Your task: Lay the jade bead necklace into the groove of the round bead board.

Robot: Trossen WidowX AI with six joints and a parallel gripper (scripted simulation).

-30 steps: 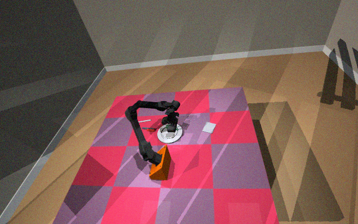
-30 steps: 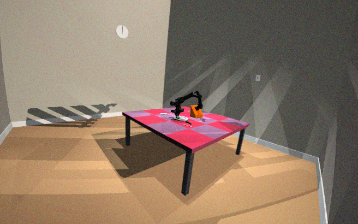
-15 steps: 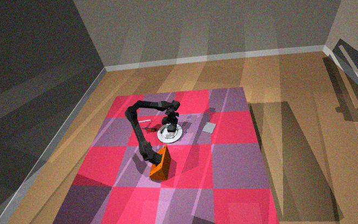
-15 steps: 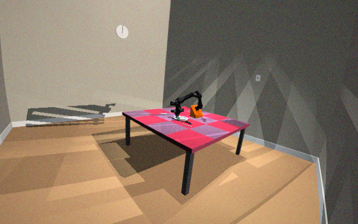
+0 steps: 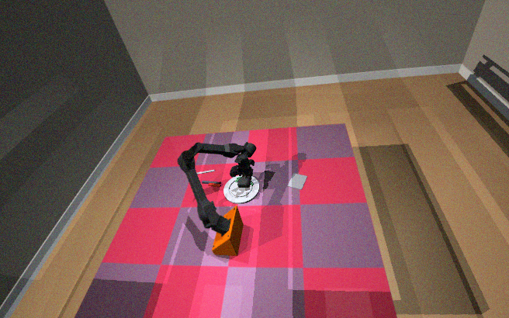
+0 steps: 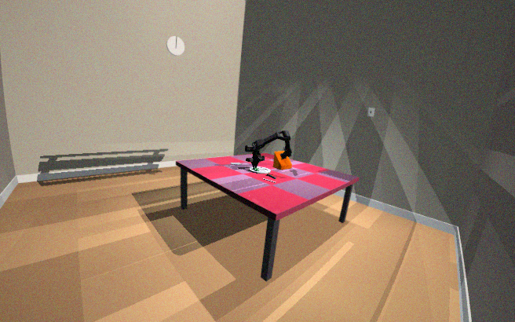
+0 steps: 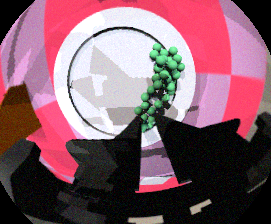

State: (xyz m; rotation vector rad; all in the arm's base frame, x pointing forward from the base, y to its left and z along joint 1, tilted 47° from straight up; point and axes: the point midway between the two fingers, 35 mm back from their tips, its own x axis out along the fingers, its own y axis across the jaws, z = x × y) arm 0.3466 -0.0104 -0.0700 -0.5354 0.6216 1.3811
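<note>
The round white bead board is 40 mm to the left of my gripper tip, 30 mm behind it and 10 mm below it. Also, from my gripper tip: red-handled tool: 220 mm to the left, 20 mm ahead, 10 mm below; then flat grey pad: 270 mm to the right, 10 mm below, 10 mm ahead; then thin white rod: 290 mm to the left, 120 mm ahead, 10 mm below.
</note>
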